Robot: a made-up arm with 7 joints.
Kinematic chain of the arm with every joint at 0, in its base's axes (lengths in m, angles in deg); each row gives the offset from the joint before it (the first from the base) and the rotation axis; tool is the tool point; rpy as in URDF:
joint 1: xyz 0 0 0.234 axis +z
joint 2: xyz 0 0 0 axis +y
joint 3: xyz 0 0 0.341 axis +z
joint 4: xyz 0.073 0 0 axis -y
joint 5: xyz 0.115 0 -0.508 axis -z
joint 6: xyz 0 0 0 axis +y
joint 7: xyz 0.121 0 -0.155 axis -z
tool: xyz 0 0 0 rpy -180 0 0
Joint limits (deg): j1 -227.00..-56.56 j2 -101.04..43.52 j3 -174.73..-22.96 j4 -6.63..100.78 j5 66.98..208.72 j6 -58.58..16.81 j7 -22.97..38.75
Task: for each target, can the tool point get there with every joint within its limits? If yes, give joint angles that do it. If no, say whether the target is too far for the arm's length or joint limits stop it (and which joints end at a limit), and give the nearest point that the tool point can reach.
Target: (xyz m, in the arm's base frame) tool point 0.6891 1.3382 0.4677
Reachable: no: too far | nearest point 0.4300 0.8350 0.3798 | short by 0.573 m
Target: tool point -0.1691 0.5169 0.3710
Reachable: yes | joints -103.32 23.23 -151.51 54.35 187.33 -15.21 -9.00
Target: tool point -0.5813 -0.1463 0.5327
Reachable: yes | joints -70.38 5.69 -86.50 88.75 141.24 -49.05 22.30
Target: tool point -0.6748 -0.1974 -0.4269
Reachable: no: joint limits stop it (at a limit: joint 1, joint 2, joint 5, joint 6) | nearest point -0.6072 -0.1315 -0.3447 | short by 0.125 m
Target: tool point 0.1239 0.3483 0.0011
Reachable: yes | joints -183.00 5.14 -91.82 26.19 148.16 -6.67 -8.24
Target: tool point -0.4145 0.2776 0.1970
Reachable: yes | joints -127.28 -25.13 -85.92 54.61 172.65 -33.52 33.38
